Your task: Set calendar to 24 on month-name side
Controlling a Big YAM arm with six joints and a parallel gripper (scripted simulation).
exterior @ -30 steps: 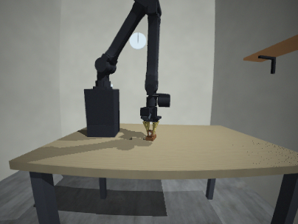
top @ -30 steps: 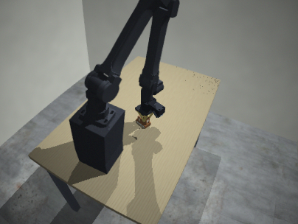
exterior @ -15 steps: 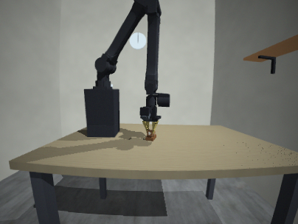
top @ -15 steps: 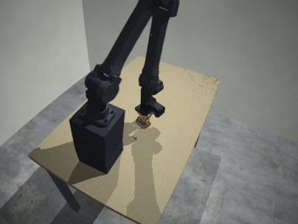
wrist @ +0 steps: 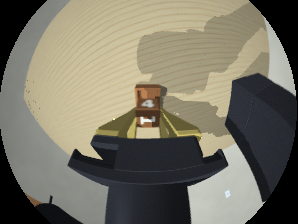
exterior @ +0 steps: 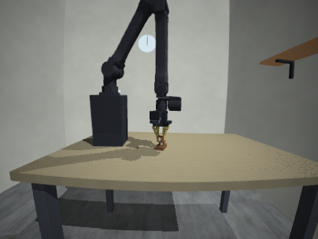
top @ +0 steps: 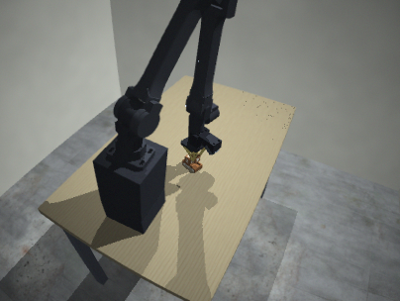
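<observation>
Now: hand 1 cm short of the brown tray, 1 cm to the right of it and 5 cm above it. Round my hand: brown digit cube: right at my hand.
</observation>
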